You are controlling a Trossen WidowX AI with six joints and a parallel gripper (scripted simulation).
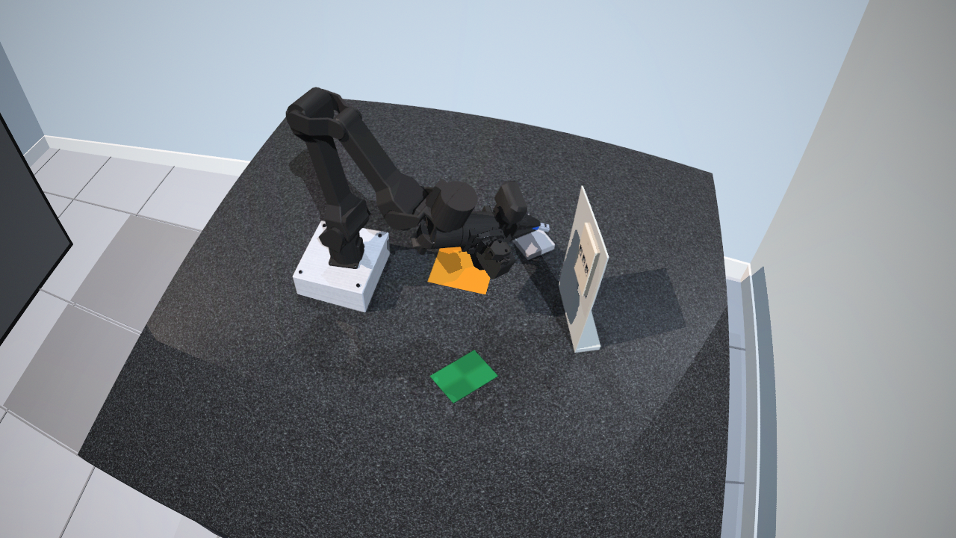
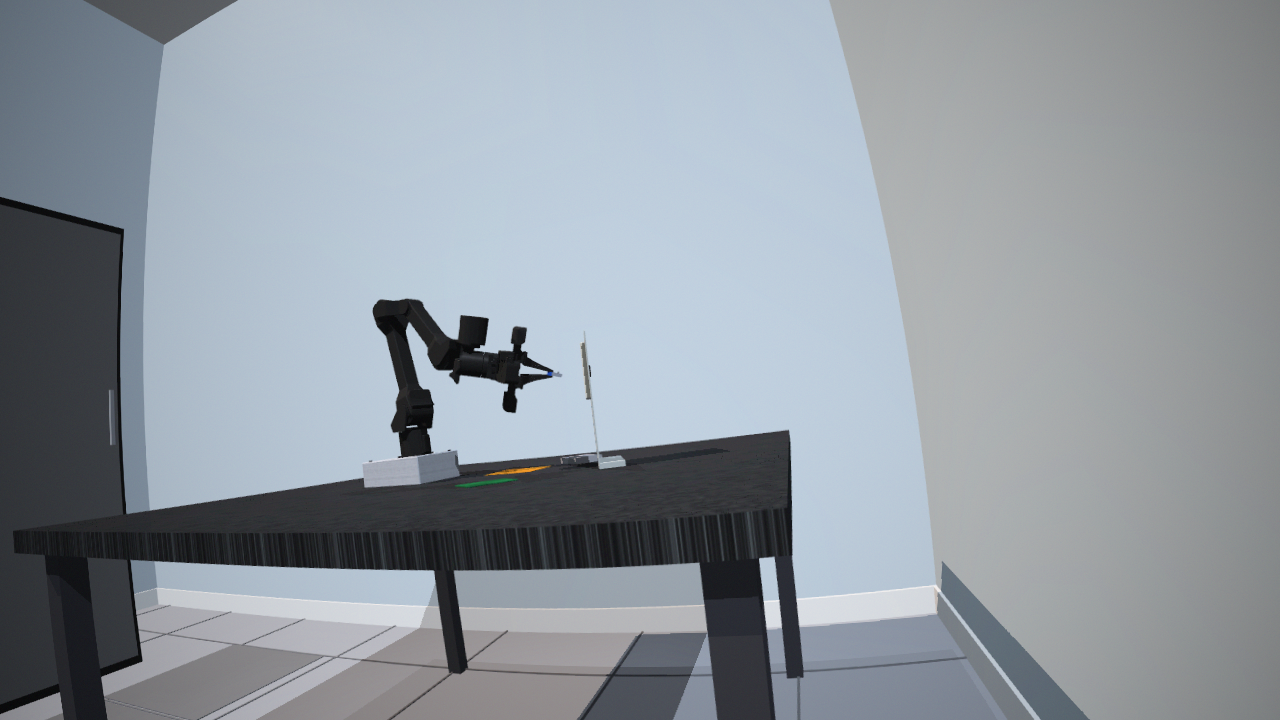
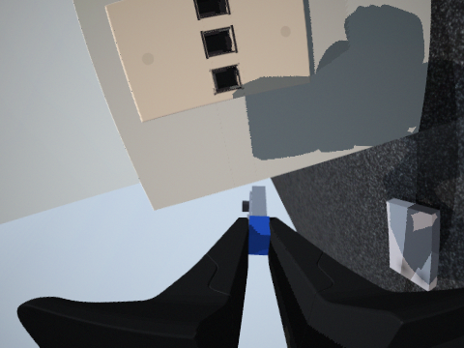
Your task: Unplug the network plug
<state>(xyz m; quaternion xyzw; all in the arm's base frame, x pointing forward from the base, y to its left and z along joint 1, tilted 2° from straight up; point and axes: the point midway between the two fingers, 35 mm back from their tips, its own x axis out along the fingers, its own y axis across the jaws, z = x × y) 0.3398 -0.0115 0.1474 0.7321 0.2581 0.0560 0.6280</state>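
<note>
Now: gripper tip 13 cm past the orange square, 6 cm to the right of it and 21 cm above it. Round my gripper tip: upright panel (10 cm ahead, 4 cm to the right, 9 cm below); thin grey tab (1 cm ahead); network plug (1 cm ahead).
</note>
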